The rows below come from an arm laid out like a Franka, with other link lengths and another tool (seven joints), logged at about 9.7 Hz.
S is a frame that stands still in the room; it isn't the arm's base.
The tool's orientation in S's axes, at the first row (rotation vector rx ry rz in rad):
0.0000 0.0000 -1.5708
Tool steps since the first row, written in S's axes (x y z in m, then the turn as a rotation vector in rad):
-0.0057 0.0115 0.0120 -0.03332 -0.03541 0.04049
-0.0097 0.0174 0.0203 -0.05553 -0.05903 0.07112
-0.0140 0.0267 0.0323 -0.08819 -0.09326 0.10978
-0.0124 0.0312 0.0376 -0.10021 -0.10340 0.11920
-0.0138 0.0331 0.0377 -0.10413 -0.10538 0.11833
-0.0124 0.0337 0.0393 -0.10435 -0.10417 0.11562
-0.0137 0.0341 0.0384 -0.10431 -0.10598 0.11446
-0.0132 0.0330 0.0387 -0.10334 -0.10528 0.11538
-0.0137 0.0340 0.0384 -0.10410 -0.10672 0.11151
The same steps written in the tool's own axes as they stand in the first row. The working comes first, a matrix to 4 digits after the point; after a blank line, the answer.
The tool's axes in the first row as the columns of a matrix, in S's axes (used below as rounded here):
0.0000 1.0000 0.0000
-1.0000 0.0000 0.0000
0.0000 0.0000 1.0000

-0.0115 -0.0057 0.0120 0.03541 -0.03332 0.04049
-0.0174 -0.0097 0.0203 0.05903 -0.05553 0.07112
-0.0267 -0.0140 0.0323 0.09326 -0.08819 0.10978
-0.0312 -0.0124 0.0376 0.10340 -0.10021 0.11920
-0.0331 -0.0138 0.0377 0.10538 -0.10413 0.11833
-0.0337 -0.0124 0.0393 0.10417 -0.10435 0.11562
-0.0341 -0.0137 0.0384 0.10598 -0.10431 0.11446
-0.0330 -0.0132 0.0387 0.10528 -0.10334 0.11538
-0.0340 -0.0137 0.0384 0.10672 -0.10410 0.11151

